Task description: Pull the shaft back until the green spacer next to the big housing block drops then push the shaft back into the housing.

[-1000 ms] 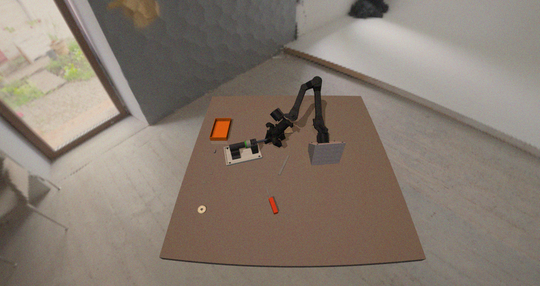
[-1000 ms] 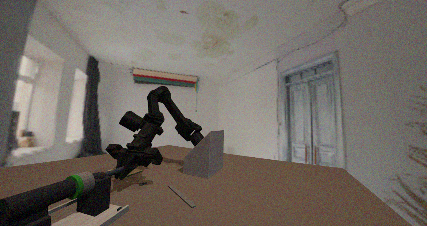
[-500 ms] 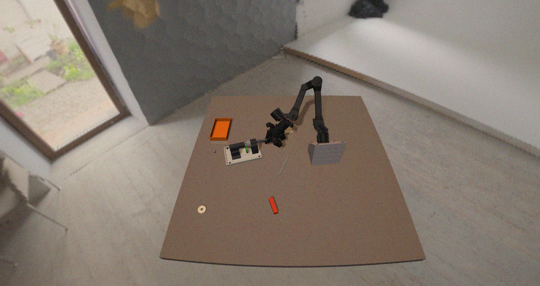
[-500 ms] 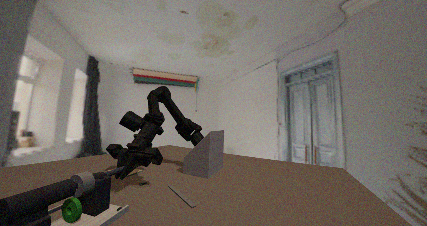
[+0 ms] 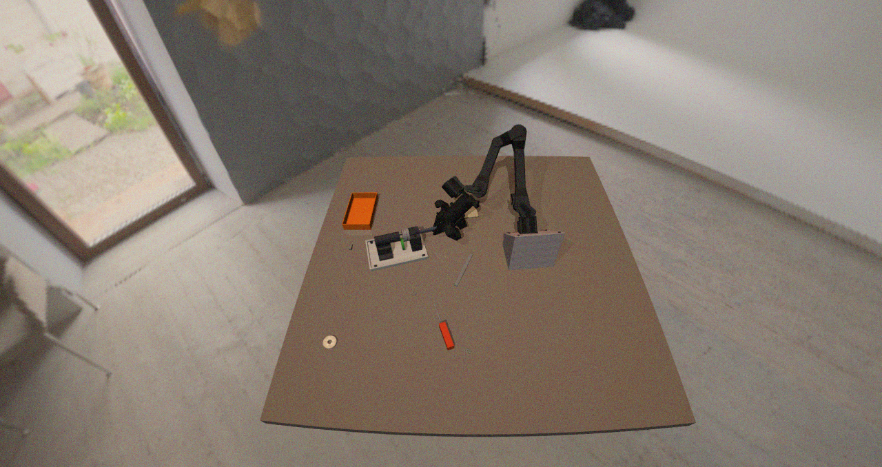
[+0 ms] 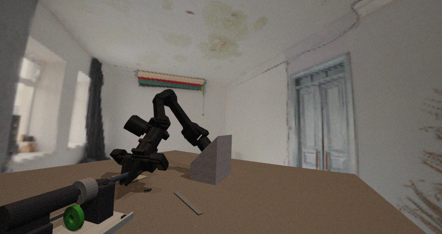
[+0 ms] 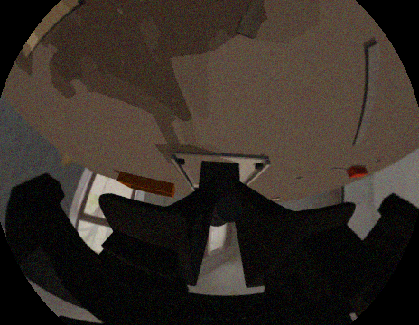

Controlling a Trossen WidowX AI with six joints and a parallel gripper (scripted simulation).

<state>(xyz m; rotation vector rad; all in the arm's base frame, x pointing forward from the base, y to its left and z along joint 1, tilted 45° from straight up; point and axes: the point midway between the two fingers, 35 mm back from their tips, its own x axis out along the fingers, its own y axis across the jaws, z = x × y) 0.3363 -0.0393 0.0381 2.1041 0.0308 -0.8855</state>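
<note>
My gripper tip is 10 cm short of the grey spacer, 3 cm to the right of it and 2 cm below it. Round my gripper tip: beige pad 13 cm behind, 20 cm to the right, 5 cm below; then green spacer 12 cm ahead, 4 cm to the left, 3 cm below; then grey bar 12 cm behind, 13 cm to the left, 5 cm below.
</note>
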